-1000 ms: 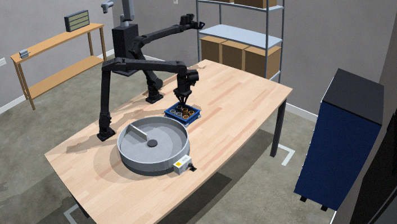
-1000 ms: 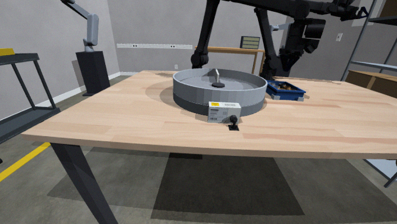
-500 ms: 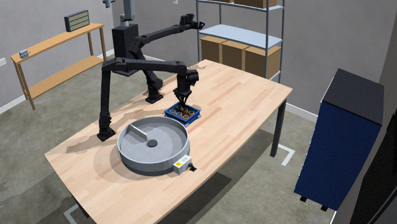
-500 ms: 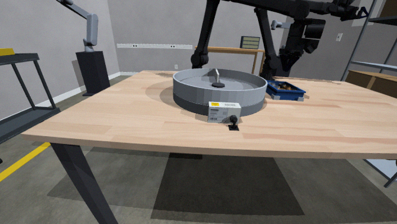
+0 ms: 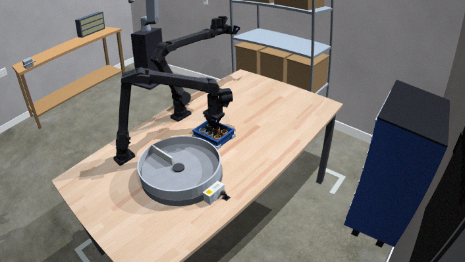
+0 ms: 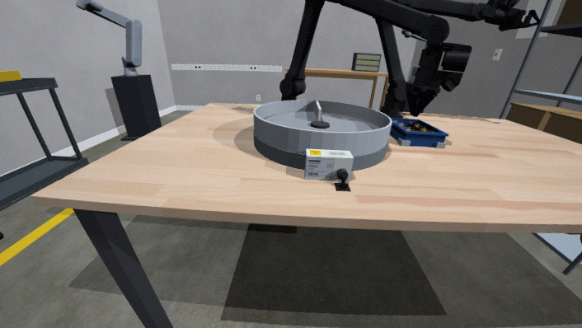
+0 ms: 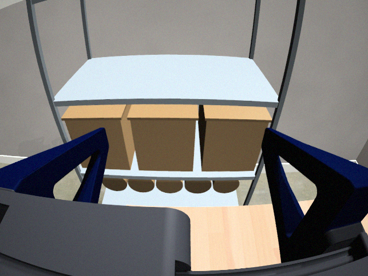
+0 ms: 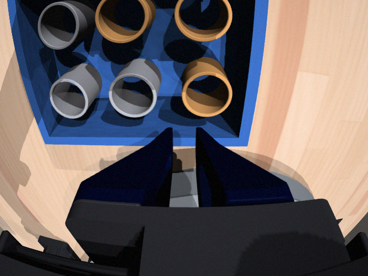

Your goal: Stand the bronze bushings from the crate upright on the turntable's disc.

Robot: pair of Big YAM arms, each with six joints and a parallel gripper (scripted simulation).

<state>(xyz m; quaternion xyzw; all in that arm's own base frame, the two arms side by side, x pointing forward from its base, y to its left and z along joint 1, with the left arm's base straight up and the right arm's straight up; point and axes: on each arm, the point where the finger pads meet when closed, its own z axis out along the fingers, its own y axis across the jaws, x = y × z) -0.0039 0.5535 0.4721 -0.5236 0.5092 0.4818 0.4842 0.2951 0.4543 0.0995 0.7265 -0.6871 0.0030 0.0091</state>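
My right hand is 8 cm above the blue crate, 4 cm to the right of it and 4 cm past it. From my right hand the other things lie so: turntable disc 33 cm to the right, 5 cm below, 2 cm ahead.
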